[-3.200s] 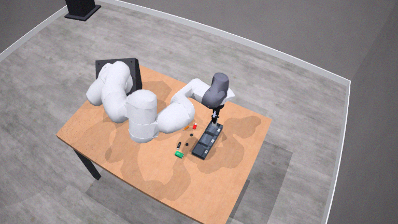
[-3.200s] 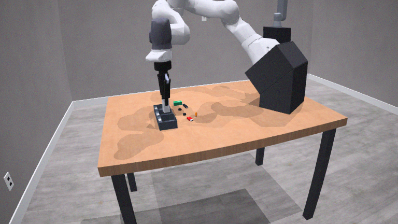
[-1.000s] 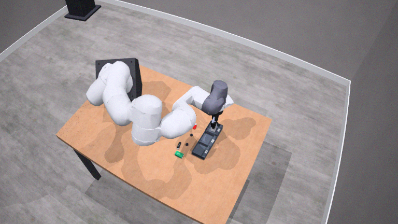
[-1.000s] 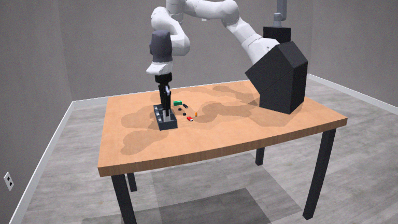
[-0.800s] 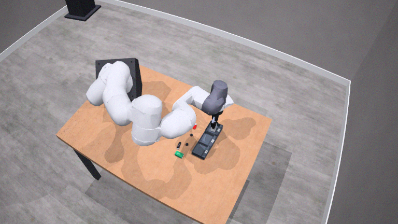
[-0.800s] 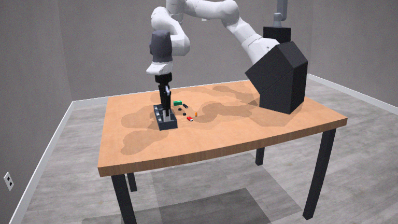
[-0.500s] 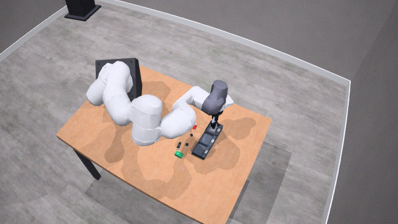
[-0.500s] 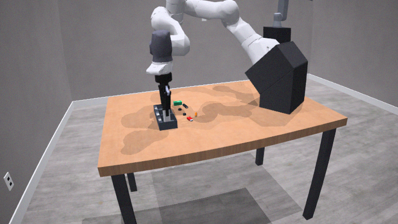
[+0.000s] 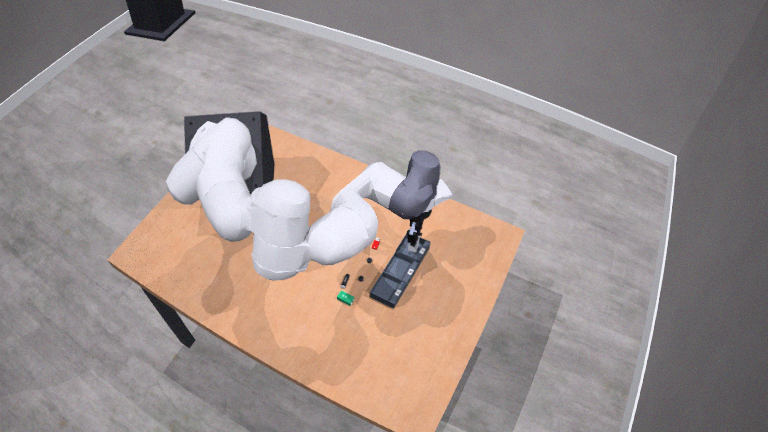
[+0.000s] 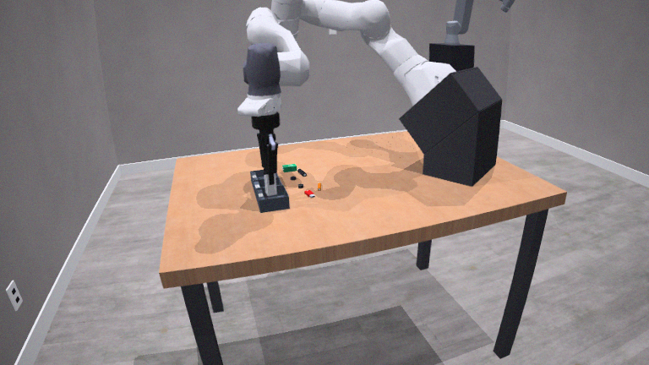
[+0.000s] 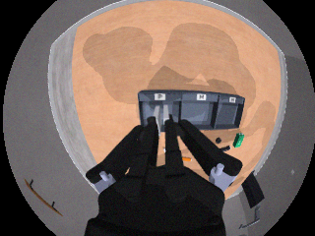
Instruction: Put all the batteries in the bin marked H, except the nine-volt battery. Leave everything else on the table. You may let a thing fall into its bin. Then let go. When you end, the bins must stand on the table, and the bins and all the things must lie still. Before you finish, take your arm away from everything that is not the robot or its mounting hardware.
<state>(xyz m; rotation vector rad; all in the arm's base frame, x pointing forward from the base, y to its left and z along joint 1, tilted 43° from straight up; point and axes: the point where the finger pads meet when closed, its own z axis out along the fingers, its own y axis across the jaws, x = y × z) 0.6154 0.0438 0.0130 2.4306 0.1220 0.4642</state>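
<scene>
Now: the orange battery 17 cm behind my hand, 6 cm below it and 4 cm to the right of it. From my hand the other things lie so: black cylindrical battery: 17 cm to the right, 16 cm behind, 6 cm below; then green flat board: 23 cm to the right, 13 cm behind, 6 cm below.
</scene>
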